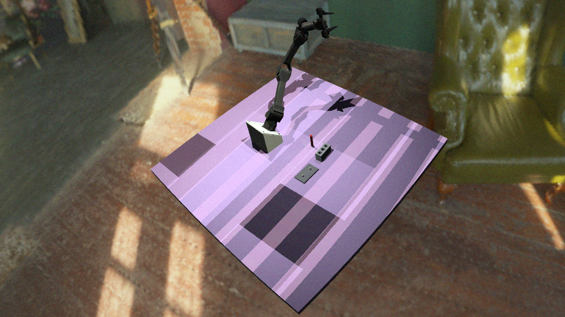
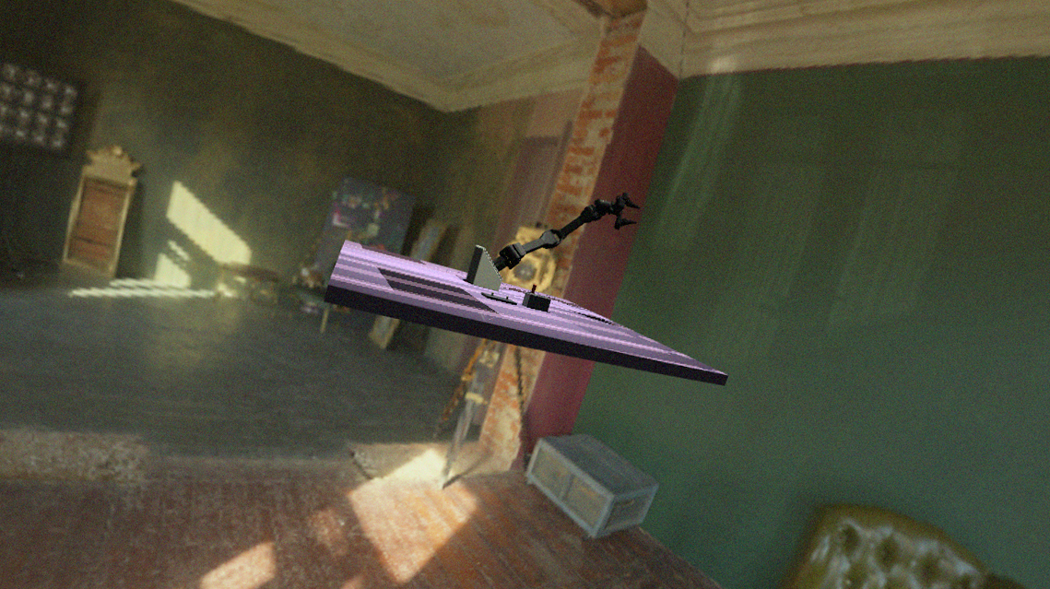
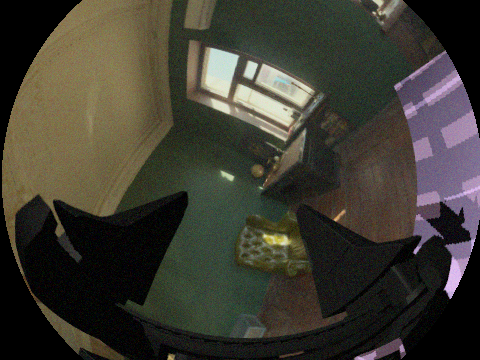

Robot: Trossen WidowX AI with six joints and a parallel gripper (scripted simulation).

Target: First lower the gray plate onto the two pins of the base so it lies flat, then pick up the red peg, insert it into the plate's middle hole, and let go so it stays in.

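My gripper tip is now 56 cm to the left of the gray plate, 50 cm above it and 24 cm short of it. Also, from my gripper tip: red peg 53 cm to the right, 50 cm below, 14 cm ahead.
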